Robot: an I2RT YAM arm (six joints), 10 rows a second.
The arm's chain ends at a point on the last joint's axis. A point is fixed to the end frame.
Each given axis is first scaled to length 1.
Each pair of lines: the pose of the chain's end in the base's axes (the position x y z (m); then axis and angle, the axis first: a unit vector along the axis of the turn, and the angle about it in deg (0 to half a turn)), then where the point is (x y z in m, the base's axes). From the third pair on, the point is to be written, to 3 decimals.
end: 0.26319 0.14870 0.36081 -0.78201 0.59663 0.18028 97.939
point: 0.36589 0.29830 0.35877
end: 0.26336 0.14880 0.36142 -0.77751 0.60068 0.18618 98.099
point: 0.36609 0.29838 0.35898
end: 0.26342 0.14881 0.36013 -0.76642 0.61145 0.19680 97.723
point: 0.367 0.298 0.359
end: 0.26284 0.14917 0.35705 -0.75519 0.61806 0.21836 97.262
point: 0.366 0.299 0.358
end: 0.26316 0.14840 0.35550 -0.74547 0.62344 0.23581 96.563
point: 0.366 0.298 0.359
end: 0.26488 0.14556 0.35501 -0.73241 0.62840 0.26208 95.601
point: 0.366 0.296 0.363
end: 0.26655 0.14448 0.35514 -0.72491 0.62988 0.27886 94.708
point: 0.367 0.295 0.367
